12 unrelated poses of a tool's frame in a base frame.
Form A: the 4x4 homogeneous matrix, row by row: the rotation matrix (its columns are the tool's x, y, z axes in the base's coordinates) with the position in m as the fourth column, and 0 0 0 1 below. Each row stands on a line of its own.
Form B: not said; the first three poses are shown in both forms.
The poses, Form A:
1:
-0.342 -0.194 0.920 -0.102
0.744 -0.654 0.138 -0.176
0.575 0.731 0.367 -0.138
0 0 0 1
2:
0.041 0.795 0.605 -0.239
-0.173 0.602 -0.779 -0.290
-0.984 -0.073 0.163 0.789
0 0 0 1
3:
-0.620 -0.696 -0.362 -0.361
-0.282 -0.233 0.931 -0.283
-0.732 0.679 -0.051 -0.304
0 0 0 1
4:
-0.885 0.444 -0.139 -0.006
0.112 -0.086 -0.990 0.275
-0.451 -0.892 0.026 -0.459
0 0 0 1
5:
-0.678 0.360 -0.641 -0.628
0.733 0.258 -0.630 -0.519
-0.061 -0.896 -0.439 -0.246
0 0 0 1
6:
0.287 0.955 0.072 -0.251
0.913 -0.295 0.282 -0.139
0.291 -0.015 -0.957 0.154
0 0 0 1
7:
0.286 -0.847 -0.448 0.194
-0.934 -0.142 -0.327 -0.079
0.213 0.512 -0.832 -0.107
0 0 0 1
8:
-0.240 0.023 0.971 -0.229
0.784 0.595 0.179 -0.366
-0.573 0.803 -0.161 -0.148
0 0 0 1
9:
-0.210 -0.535 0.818 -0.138
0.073 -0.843 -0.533 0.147
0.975 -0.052 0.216 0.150
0 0 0 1
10:
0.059 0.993 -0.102 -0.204
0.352 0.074 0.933 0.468
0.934 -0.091 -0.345 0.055
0 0 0 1
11:
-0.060 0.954 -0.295 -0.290
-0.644 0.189 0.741 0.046
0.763 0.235 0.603 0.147
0 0 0 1
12:
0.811 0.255 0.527 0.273
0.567 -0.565 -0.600 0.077
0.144 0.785 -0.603 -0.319
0 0 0 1
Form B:
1: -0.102 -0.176 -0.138 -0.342 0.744 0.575 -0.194 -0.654 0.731
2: -0.239 -0.290 0.789 0.041 -0.173 -0.984 0.795 0.602 -0.073
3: -0.361 -0.283 -0.304 -0.620 -0.282 -0.732 -0.696 -0.233 0.679
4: -0.006 0.275 -0.459 -0.885 0.112 -0.451 0.444 -0.086 -0.892
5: -0.628 -0.519 -0.246 -0.678 0.733 -0.061 0.360 0.258 -0.896
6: -0.251 -0.139 0.154 0.287 0.913 0.291 0.955 -0.295 -0.015
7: 0.194 -0.079 -0.107 0.286 -0.934 0.213 -0.847 -0.142 0.512
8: -0.229 -0.366 -0.148 -0.240 0.784 -0.573 0.023 0.595 0.803
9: -0.138 0.147 0.150 -0.210 0.073 0.975 -0.535 -0.843 -0.052
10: -0.204 0.468 0.055 0.059 0.352 0.934 0.993 0.074 -0.091
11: -0.290 0.046 0.147 -0.060 -0.644 0.763 0.954 0.189 0.235
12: 0.273 0.077 -0.319 0.811 0.567 0.144 0.255 -0.565 0.785
